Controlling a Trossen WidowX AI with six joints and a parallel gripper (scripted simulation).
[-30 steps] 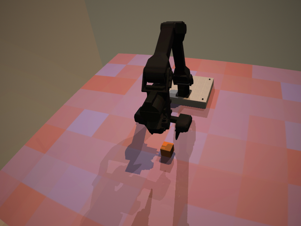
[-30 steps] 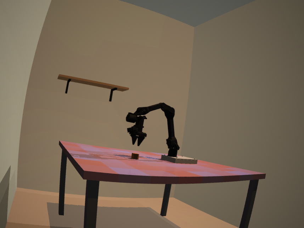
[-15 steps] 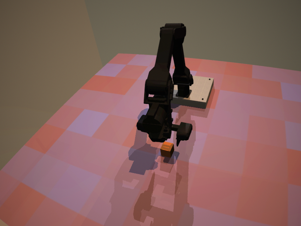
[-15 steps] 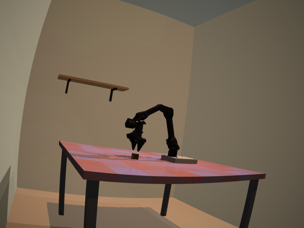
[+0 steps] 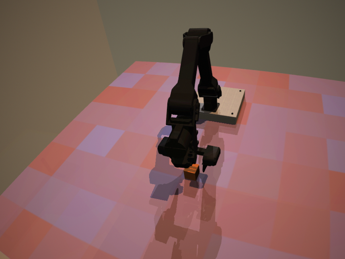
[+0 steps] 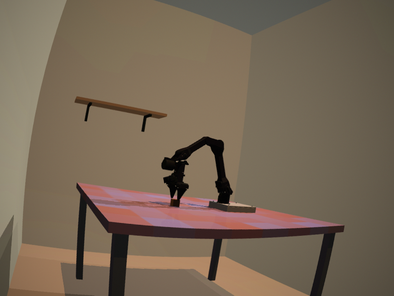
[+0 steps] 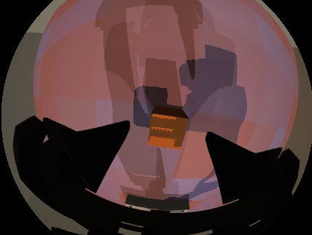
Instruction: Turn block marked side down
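Right now my gripper tip is 20 mm above the orange block and 10 mm past it.
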